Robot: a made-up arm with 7 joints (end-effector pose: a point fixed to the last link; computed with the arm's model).
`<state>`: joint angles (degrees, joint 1 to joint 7).
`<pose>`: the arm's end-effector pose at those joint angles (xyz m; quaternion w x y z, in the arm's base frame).
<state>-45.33 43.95 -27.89 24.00 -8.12 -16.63 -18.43</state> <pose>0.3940 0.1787 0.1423 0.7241 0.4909 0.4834 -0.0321</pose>
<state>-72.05 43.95 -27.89 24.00 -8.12 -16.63 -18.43</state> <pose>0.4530 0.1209 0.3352 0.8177 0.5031 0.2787 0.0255</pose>
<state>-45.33 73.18 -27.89 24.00 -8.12 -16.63 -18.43</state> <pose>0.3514 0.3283 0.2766 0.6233 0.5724 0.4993 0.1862</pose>
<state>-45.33 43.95 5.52 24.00 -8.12 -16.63 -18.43</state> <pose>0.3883 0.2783 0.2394 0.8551 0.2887 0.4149 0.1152</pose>
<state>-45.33 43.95 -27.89 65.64 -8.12 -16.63 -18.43</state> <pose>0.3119 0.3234 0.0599 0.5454 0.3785 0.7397 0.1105</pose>
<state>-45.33 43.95 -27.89 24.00 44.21 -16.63 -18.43</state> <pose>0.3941 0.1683 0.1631 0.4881 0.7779 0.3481 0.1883</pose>
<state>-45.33 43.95 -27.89 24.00 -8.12 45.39 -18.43</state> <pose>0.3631 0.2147 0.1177 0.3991 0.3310 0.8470 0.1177</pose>
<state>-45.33 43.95 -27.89 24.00 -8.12 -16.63 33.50</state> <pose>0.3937 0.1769 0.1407 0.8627 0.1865 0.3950 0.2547</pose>
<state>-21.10 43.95 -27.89 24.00 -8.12 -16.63 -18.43</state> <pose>0.2672 0.2251 0.0079 0.6052 0.4568 0.6467 -0.0828</pose>
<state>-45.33 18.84 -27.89 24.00 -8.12 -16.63 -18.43</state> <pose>0.3876 0.0110 0.0862 0.7735 0.3952 0.4447 -0.2184</pose>
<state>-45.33 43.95 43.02 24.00 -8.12 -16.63 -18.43</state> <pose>0.3046 0.3977 0.2936 0.9159 0.0337 0.2968 0.2683</pose>
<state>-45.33 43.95 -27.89 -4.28 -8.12 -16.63 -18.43</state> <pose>0.3770 0.0796 0.2209 0.7926 0.5312 0.2709 -0.1276</pose>
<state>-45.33 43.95 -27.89 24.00 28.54 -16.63 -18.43</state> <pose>0.3947 0.1733 0.1580 0.5720 0.7065 0.3977 0.1244</pose>
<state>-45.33 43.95 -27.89 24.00 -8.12 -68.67 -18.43</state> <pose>0.3786 0.1513 0.1752 0.8394 0.5175 0.0660 -0.1524</pose>
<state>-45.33 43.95 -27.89 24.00 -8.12 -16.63 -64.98</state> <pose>0.3958 0.1792 0.1436 0.4741 0.6809 0.4798 -0.2853</pose>
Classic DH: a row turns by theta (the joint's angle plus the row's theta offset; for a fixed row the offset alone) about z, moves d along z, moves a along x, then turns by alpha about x. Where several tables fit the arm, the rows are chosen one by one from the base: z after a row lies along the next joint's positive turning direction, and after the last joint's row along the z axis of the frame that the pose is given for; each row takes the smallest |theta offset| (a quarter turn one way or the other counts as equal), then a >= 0, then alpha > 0; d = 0 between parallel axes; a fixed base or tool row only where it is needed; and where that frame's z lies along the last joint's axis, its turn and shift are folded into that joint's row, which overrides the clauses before.
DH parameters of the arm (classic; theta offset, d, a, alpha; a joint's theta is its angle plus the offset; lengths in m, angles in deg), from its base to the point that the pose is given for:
base (fixed): -4.07 0.3266 -0.0096 -74.51
joint 1: -75.12 0.0369 -0.0069 -90
joint 2: 74 0.0011 -0.023 90
joint 3: 90 -0.2422 0.0326 -90
joint 4: 90 -0.009 0.0367 90
joint 5: 0 0.2037 0.0093 -90
joint 6: -90 0.018 0.049 90
joint 7: -89.99 -0.0226 0 -75.67
tool (fixed): 90 -0.0029 0 0

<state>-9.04 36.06 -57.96 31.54 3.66 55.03 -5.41</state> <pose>0.0566 0.2009 -0.0936 0.0715 -0.5330 -0.8299 -0.1489</pose>
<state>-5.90 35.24 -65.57 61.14 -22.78 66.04 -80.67</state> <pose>-0.0556 0.2920 -0.0619 0.4761 0.1245 -0.8309 0.2598</pose>
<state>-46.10 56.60 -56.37 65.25 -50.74 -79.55 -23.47</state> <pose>0.2897 0.3540 0.1248 0.8145 0.4531 0.3623 0.0084</pose>
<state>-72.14 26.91 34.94 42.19 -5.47 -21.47 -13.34</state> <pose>0.4474 0.2441 0.2944 0.9570 -0.0736 0.2704 0.0747</pose>
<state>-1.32 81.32 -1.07 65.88 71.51 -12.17 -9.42</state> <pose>0.0975 0.5222 0.2698 0.2326 -0.6964 -0.5862 -0.3426</pose>
